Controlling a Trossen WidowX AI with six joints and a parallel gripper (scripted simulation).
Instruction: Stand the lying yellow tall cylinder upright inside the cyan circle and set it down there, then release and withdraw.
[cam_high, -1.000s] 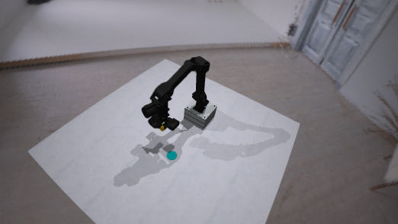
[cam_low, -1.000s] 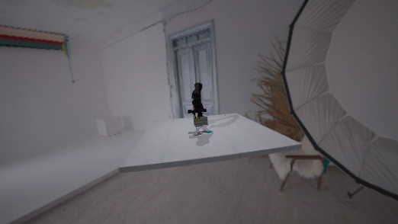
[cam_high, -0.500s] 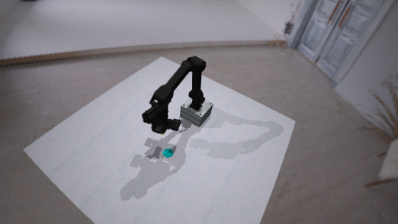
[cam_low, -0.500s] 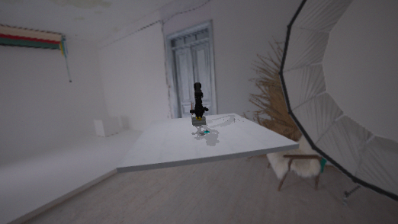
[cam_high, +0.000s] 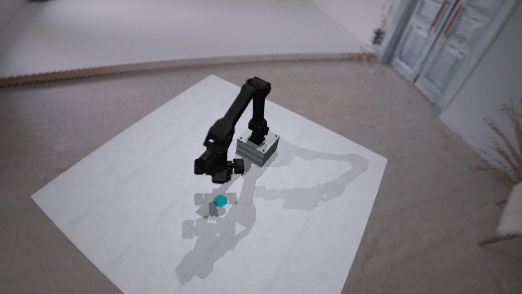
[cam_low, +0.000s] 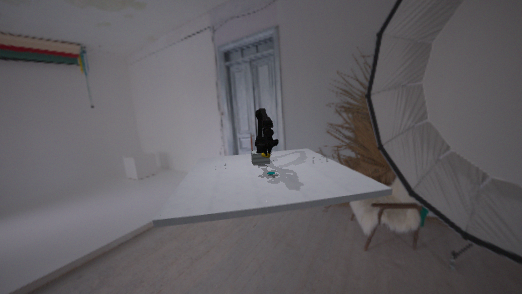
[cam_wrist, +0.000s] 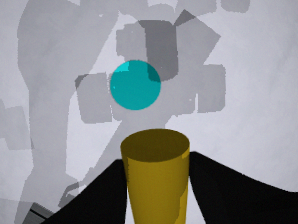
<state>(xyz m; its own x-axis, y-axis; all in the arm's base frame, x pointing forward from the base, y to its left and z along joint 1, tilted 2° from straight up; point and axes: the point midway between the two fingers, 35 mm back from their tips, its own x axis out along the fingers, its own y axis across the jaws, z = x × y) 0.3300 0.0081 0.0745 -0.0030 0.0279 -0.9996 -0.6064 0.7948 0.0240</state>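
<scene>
Right now my gripper tip is 14 cm above the cyan circle, 2 cm to the right of it and 1 cm short of it. Round my gripper tip: yellow tall cylinder: 2 cm behind, 1 cm to the right.
</scene>
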